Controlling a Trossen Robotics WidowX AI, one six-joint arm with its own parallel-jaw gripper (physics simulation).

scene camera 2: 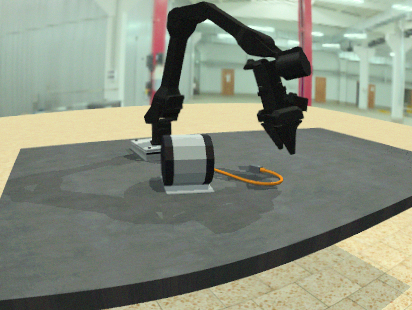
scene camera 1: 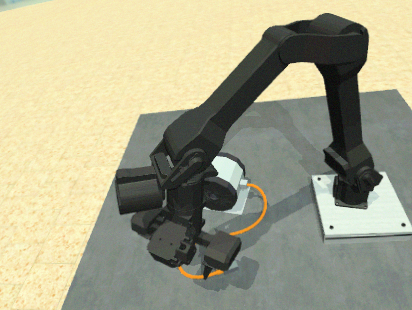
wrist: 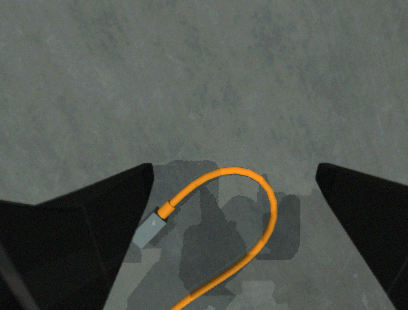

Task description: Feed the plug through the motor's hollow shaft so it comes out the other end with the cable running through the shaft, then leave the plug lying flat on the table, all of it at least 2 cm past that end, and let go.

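Where they show: gripper, fingertip midpoint: (scene camera 2: 286,151) (scene camera 1: 183,267) (wrist: 234,170); arm's base, link origin: (scene camera 1: 350,196).
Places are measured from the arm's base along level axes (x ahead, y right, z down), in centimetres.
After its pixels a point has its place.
The motor (scene camera 1: 227,172) @[y -2.0, x 26.0, z -6.3 cm] (scene camera 2: 187,155) @[y -0.4, x 33.2, z -4.2 cm], a white drum with black ends, lies sideways on a pale base plate (scene camera 1: 240,206) @[y -3.7, x 23.6, z 2.9 cm] (scene camera 2: 190,189) @[y -1.2, x 32.7, z 2.9 cm]. A dark end face shows in scene camera 1; the bore is hard to make out. The orange cable (scene camera 1: 265,205) @[y -4.8, x 17.5, z 0.1 cm] (scene camera 2: 250,181) @[y -14.6, x 31.0, z 2.6 cm] (wrist: 273,210) @[y -18.3, x 33.1, z 2.5 cm] leaves the motor's side and loops over the table outside the motor. The grey plug (scene camera 1: 230,266) @[y -19.6, x 22.1, z 1.6 cm] (scene camera 2: 256,169) @[y -19.3, x 23.3, z 2.4 cm] (wrist: 150,230) @[y -19.5, x 22.5, z 1.7 cm] lies on the table, partly behind the left finger in the wrist view. My gripper (scene camera 2: 286,150) @[y -24.0, x 29.3, z -3.2 cm] (wrist: 234,170) @[y -24.0, x 29.3, z -3.2 cm] is open and empty, pointing down above the cable's loop.
The arm's white mounting plate (scene camera 1: 360,225) @[y -7.5, x -1.6, z -0.2 cm] (scene camera 2: 145,148) @[y 5.4, x 6.3, z 0.0 cm] is bolted to the dark table (scene camera 1: 295,280) @[y -19.5, x 9.7, z 3.1 cm] (scene camera 2: 100,250) @[y 16.5, x 55.4, z 3.1 cm]. The upper arm (scene camera 1: 240,85) @[y -14.7, x 17.4, z -35.0 cm] passes above the motor's side of the table in scene camera 1. Arm shadows fall around the plug and cable.
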